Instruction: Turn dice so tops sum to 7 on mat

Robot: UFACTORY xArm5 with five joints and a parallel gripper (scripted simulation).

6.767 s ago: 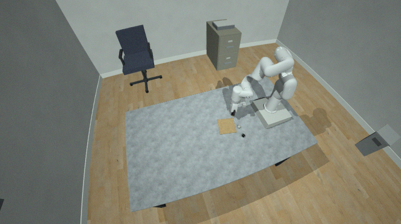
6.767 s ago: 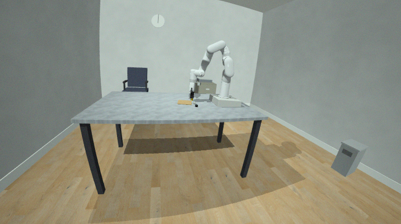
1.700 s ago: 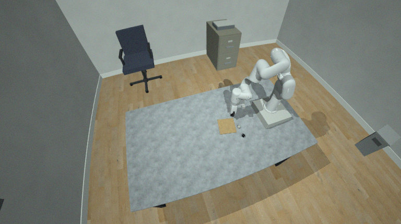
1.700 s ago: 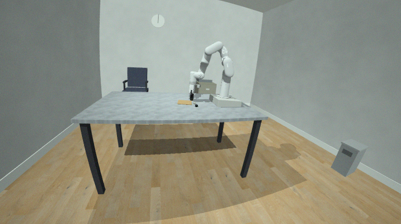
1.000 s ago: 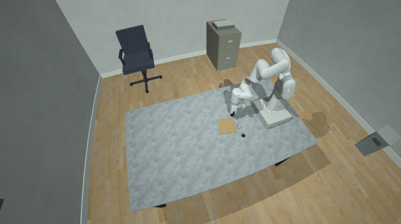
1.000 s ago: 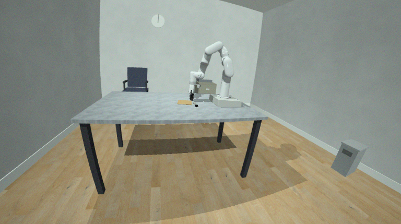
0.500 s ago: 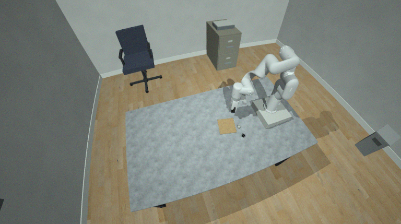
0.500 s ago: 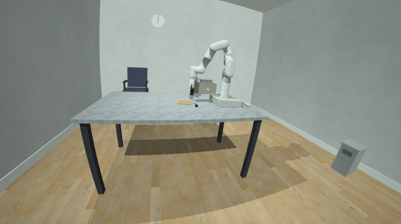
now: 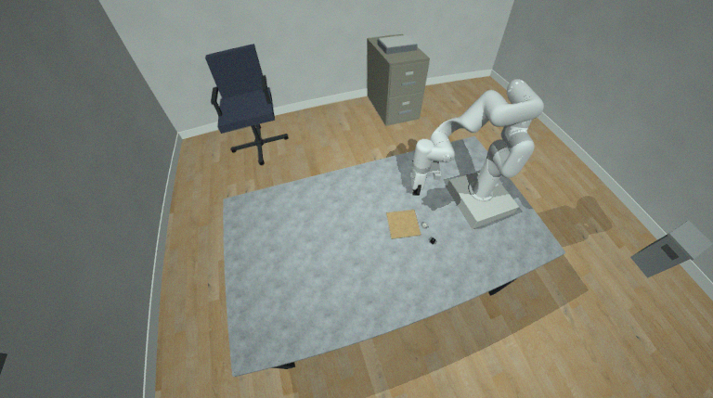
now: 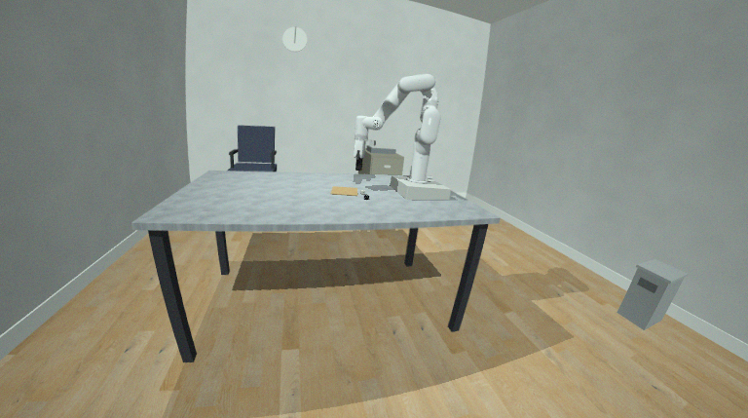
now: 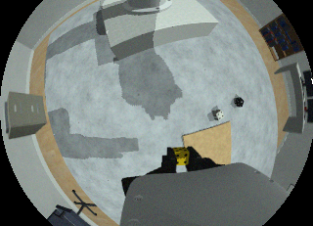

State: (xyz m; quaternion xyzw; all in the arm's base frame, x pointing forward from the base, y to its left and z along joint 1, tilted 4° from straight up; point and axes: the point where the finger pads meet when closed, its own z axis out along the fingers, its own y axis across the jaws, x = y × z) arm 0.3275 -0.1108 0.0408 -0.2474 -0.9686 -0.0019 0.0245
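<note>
Right now my hand is 20 mm short of the black die, 220 mm to the right of it and 110 mm above it. The rest, counted from my hand: white die 10 mm ahead, 130 mm to the left, 110 mm below; then yellow die 10 mm below; then tan mat 100 mm ahead, 80 mm to the left, 120 mm below.
</note>
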